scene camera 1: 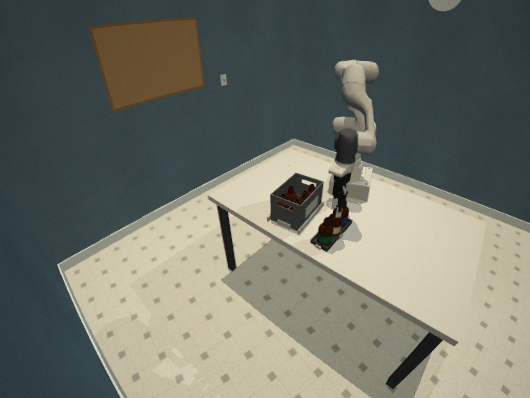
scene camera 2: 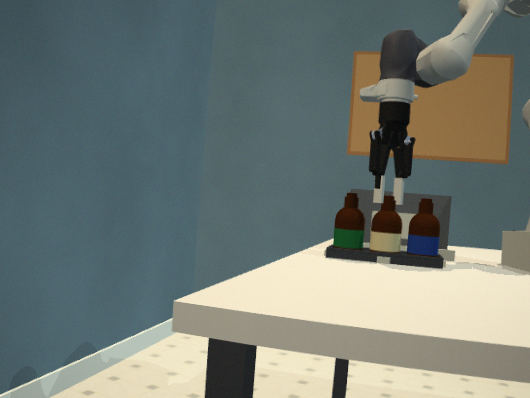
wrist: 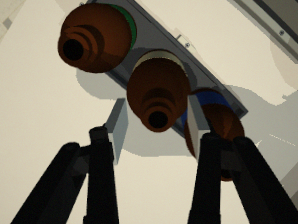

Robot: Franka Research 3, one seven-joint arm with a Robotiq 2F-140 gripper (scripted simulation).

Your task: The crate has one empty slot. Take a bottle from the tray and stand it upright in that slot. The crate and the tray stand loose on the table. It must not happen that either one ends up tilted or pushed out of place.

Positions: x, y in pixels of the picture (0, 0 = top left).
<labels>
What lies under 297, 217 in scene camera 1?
A grey crate.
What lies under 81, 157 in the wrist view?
My gripper.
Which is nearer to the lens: the blue-labelled bottle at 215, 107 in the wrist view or the green-labelled bottle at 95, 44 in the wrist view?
The green-labelled bottle.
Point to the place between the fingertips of my gripper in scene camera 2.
387, 203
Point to a blue-labelled bottle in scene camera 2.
At 424, 228
</labels>
